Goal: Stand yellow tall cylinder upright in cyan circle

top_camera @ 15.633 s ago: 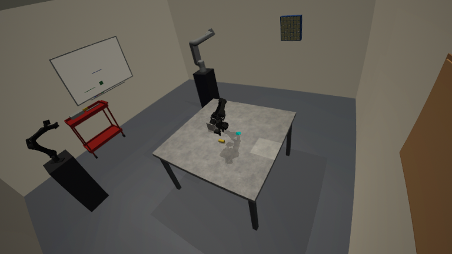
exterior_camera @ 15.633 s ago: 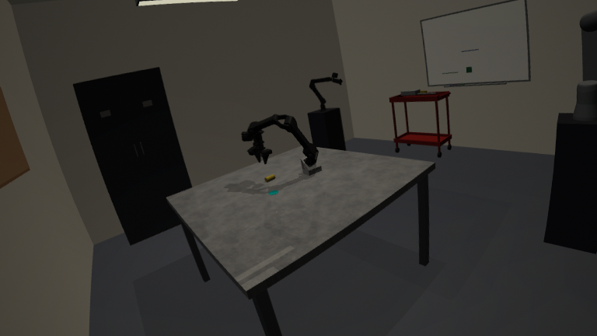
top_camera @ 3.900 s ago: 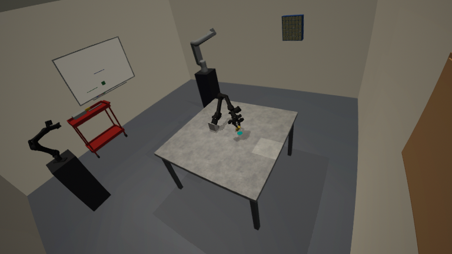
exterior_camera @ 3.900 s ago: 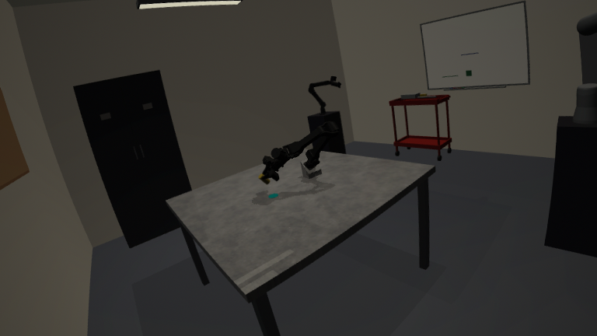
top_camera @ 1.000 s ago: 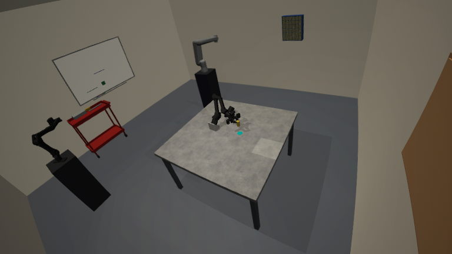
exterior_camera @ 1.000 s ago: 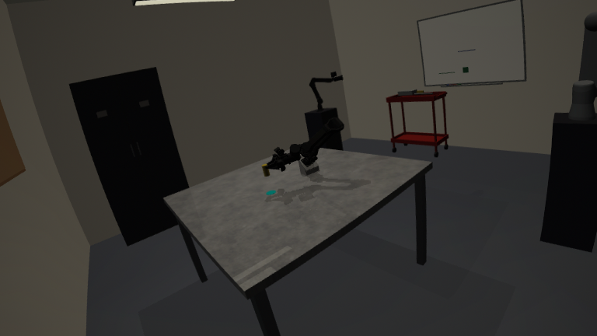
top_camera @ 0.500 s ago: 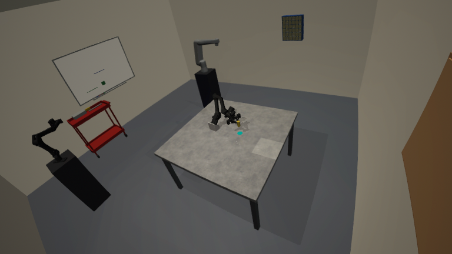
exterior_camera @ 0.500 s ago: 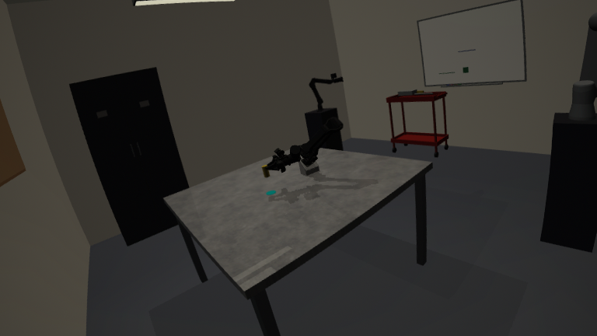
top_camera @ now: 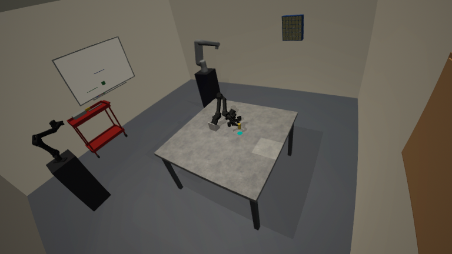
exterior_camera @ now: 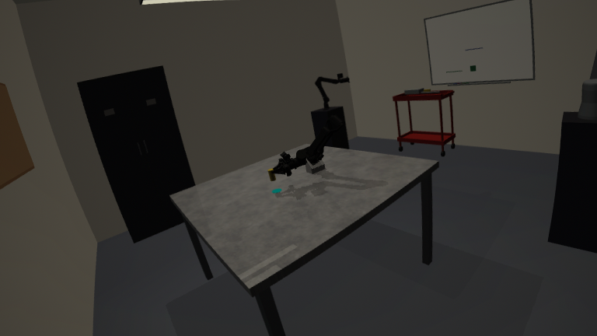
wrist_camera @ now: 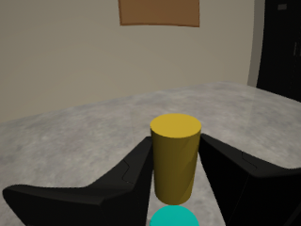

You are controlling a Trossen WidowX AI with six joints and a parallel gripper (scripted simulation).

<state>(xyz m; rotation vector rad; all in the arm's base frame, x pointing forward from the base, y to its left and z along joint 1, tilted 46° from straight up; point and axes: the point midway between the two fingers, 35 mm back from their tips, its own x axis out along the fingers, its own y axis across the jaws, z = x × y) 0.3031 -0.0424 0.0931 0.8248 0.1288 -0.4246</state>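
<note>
Right now the cyan circle is 13 cm below my gripper tip and 1 cm behind it. Also, from my gripper tip: yellow tall cylinder 2 cm below.
</note>
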